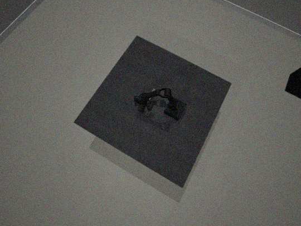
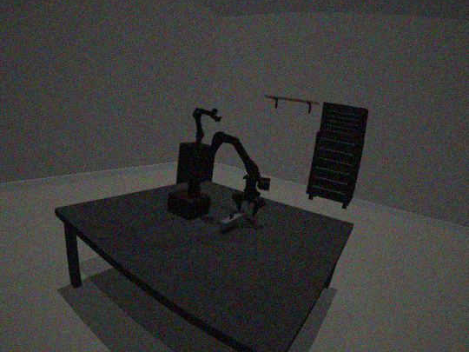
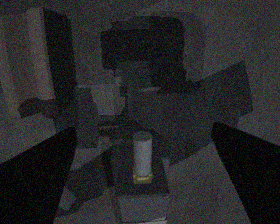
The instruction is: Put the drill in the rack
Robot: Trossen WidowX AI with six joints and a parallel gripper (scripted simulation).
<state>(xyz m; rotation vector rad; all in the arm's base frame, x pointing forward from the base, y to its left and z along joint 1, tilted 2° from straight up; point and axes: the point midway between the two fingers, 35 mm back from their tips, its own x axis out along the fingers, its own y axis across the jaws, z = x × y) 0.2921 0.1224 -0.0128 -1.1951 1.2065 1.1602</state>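
Right now my gripper tip is 70 mm to the left of the drill. From my gripper tip the other things lie so: light grey fixture bar (10 mm behind, 120 mm to the right, 10 mm below).
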